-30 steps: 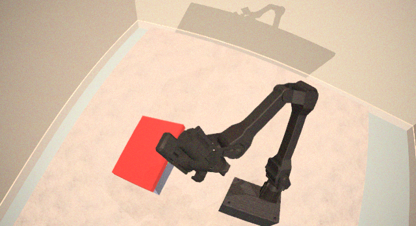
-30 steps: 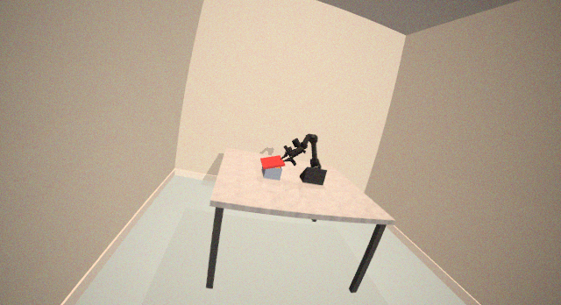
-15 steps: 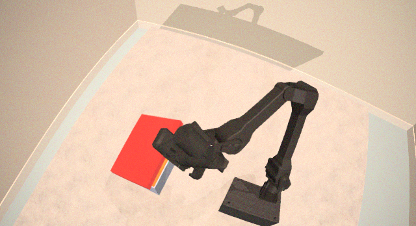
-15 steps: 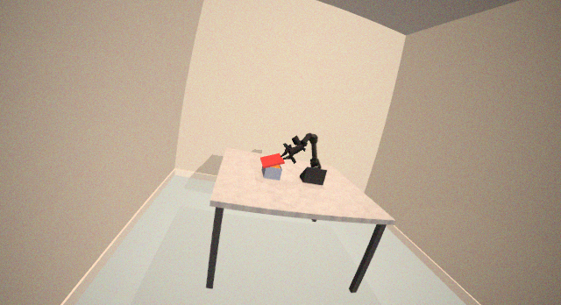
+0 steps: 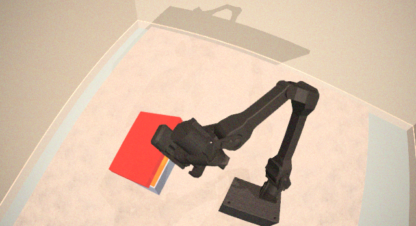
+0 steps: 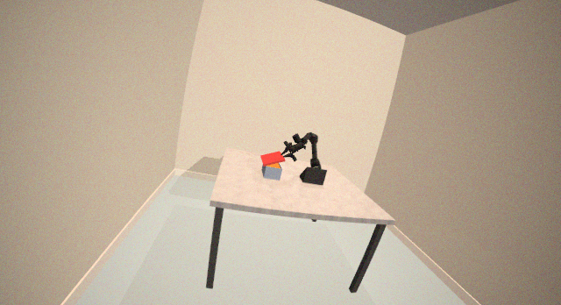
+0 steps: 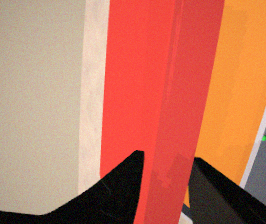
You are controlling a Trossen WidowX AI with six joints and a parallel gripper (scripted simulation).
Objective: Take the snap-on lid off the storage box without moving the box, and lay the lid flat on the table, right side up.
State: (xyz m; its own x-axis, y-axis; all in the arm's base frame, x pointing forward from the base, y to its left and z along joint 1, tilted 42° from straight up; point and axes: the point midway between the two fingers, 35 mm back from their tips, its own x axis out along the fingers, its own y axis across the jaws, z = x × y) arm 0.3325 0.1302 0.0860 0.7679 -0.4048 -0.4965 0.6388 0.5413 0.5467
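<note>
Now: the red lid 70 mm ahead of my gripper tip and 30 mm below it. Also, from my gripper tip: storage box (130 mm below, 60 mm ahead).
</note>
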